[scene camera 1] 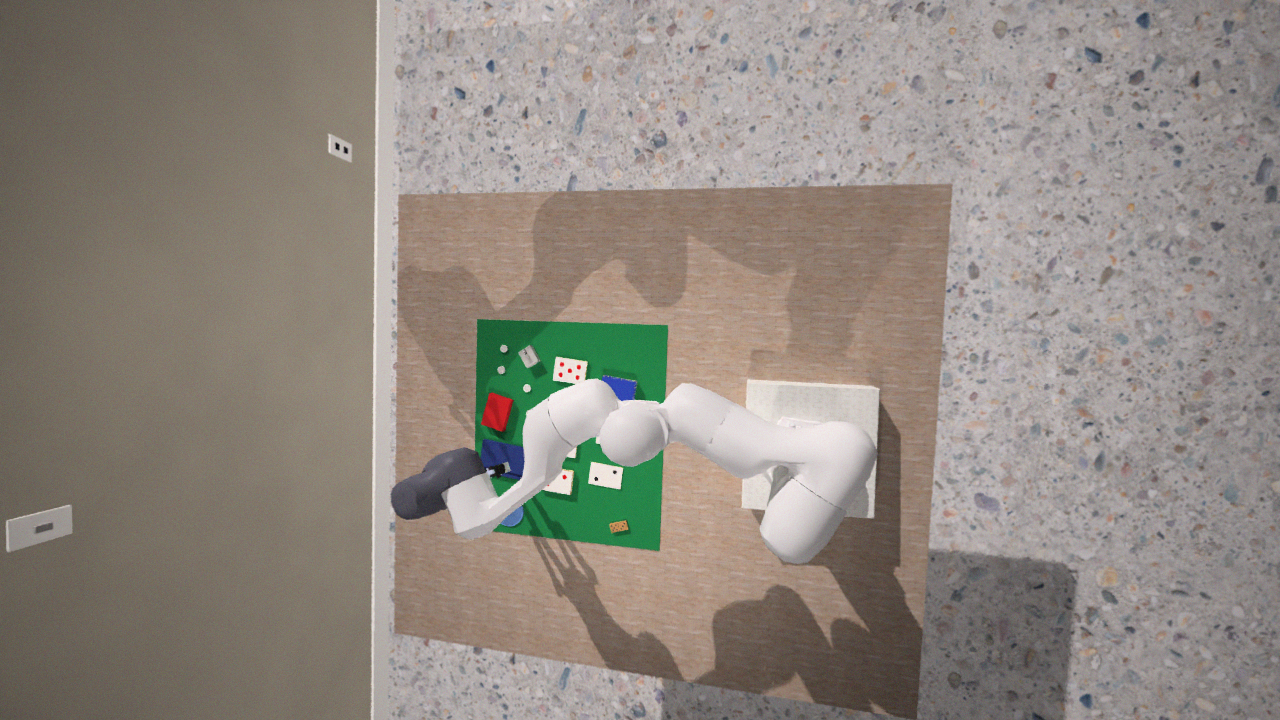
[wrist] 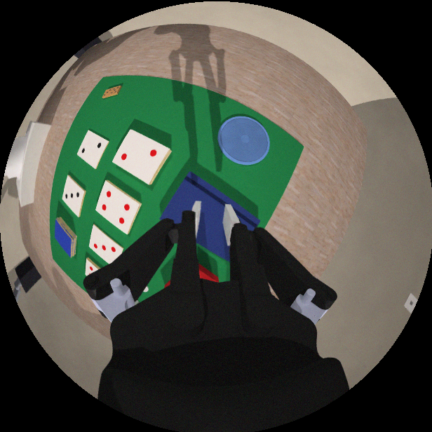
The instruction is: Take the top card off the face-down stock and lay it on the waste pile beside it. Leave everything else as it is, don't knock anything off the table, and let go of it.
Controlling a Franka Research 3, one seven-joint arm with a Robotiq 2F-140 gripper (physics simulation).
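Note:
The face-down stock is a blue-backed stack [scene camera 1: 619, 386] [wrist: 65, 237] on the green mat [scene camera 1: 635, 344] [wrist: 145, 95]; the arm partly covers it in the scene view. Beside it in the wrist view lies a face-up card with three black dots [wrist: 76, 201]; I cannot tell surely that this is the waste pile. My gripper [scene camera 1: 505, 466] [wrist: 211, 211] is away from both, over a dark blue box-like object [scene camera 1: 502, 455] [wrist: 187, 197]. Its fingers stand partly open, a small gap apart, with nothing held between them. Fingertip height above the object is hard to tell.
Other face-up cards include a two-black-dot card [scene camera 1: 605, 475] [wrist: 93, 149] and a thicker two-red-dot one [scene camera 1: 561, 481] [wrist: 142, 156]. A red block [scene camera 1: 496, 411] [wrist: 209, 273], blue disc [scene camera 1: 512, 516] [wrist: 244, 140], domino-like piece [scene camera 1: 618, 526] [wrist: 112, 91] and small white discs also lie on the mat.

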